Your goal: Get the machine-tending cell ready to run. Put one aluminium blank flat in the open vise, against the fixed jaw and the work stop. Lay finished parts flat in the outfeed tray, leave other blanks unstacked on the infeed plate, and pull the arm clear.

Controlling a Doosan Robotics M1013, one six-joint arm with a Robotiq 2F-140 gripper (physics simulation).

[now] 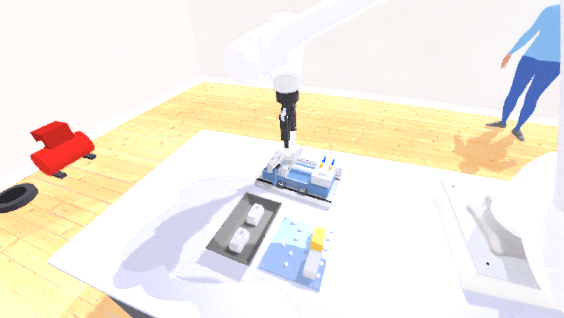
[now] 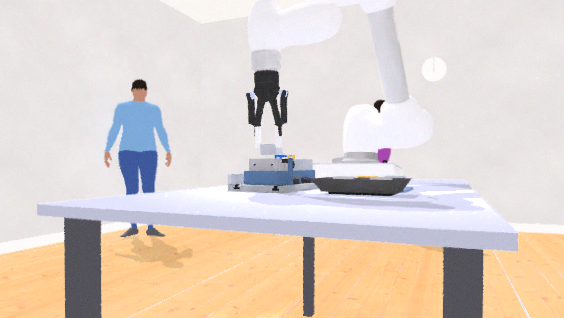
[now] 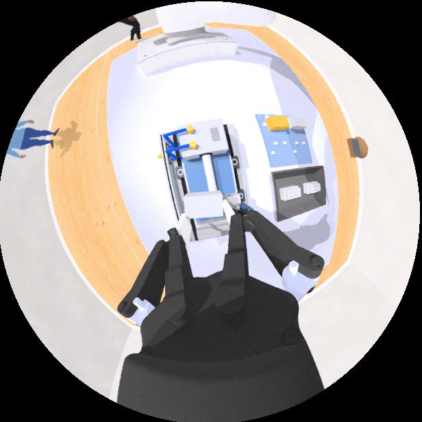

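Seen in the pictures: gripper, between the fingertips: [image 1: 290, 150] [image 2: 268, 147]; arm's base, origin of its link: [image 1: 506, 233] [image 2: 360, 165].
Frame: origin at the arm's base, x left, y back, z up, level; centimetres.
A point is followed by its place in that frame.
My gripper [image 1: 289, 144] {z 5.8, x -20.5, y -68.7 cm} [image 2: 268, 142] {z 5.8, x -20.5, y -68.7 cm} [image 3: 205, 213] is shut on a pale grey aluminium blank [image 1: 292, 153] {z 6.9, x -17.1, y -67.3 cm} [image 2: 267, 149] {z 5.3, x -20.8, y -68.7 cm} [image 3: 203, 204], held slightly above the vise [image 1: 312, 183] {z -1.0, x -11.4, y -58.8 cm} [image 2: 265, 177] {z -3.0, x -18.2, y -77.7 cm} [image 3: 196, 176]. The fingers hide part of the blank and the near jaw. Two pale finished parts [image 1: 255, 214] {z -2.5, x 5.3, y -74.9 cm} [image 1: 240, 240] {z -2.7, x 15.1, y -76.3 cm} [image 3: 290, 193] [image 3: 312, 188] lie apart in the dark outfeed tray [image 1: 230, 225] {z -4.8, x 9.4, y -81.9 cm} [image 2: 365, 186] {z -4.8, x 10.3, y -82.6 cm} [image 3: 300, 208]. On the blue infeed plate [image 1: 275, 263] {z -6.4, x 17.7, y -65.6 cm} [image 3: 280, 156], a grey blank [image 1: 312, 264] {z -2.8, x 17.9, y -55.7 cm} [image 3: 298, 123] lies end to end with a yellow block [image 1: 318, 238] {z -3.1, x 9.5, y -54.8 cm} [image 3: 277, 123].
Blue nozzles with yellow tips [image 3: 190, 129] [image 3: 193, 145] stand over the vise's far block. A blue upright [image 1: 275, 175] {z -0.1, x -11.8, y -72.4 cm} [image 2: 290, 171] {z -1.4, x -12.0, y -73.5 cm} stands at the vise's side. The white robot base [image 2: 360, 165] {z 0.0, x 1.6, y -14.4 cm} is on the table. A person in blue [image 1: 537, 65] [image 2: 139, 125] stands beyond the table.
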